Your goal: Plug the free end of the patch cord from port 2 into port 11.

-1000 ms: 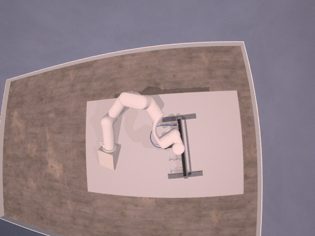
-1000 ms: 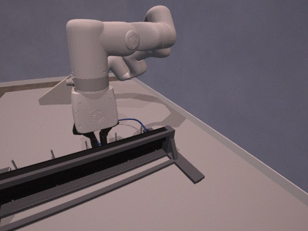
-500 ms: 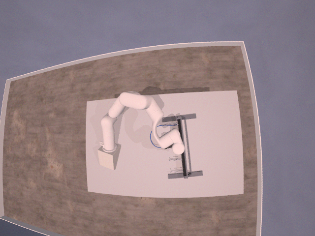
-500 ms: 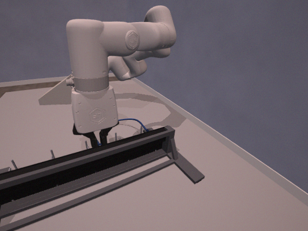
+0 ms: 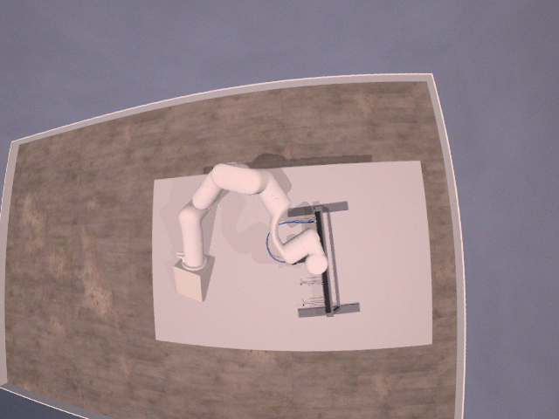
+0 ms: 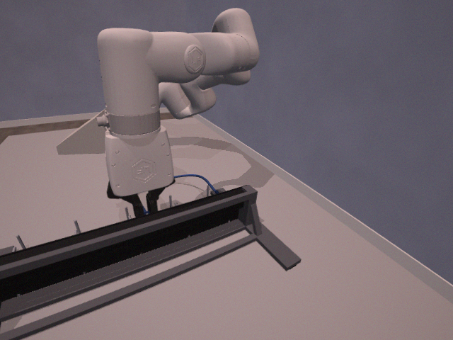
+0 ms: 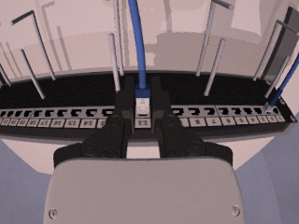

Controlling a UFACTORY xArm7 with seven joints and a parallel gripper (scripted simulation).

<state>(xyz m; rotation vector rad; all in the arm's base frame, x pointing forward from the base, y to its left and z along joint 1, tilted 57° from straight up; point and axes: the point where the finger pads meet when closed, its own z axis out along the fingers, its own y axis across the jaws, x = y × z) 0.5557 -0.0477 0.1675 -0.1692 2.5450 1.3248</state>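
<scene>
The plug is 1 cm below my hand and 1 cm ahead of it.
</scene>
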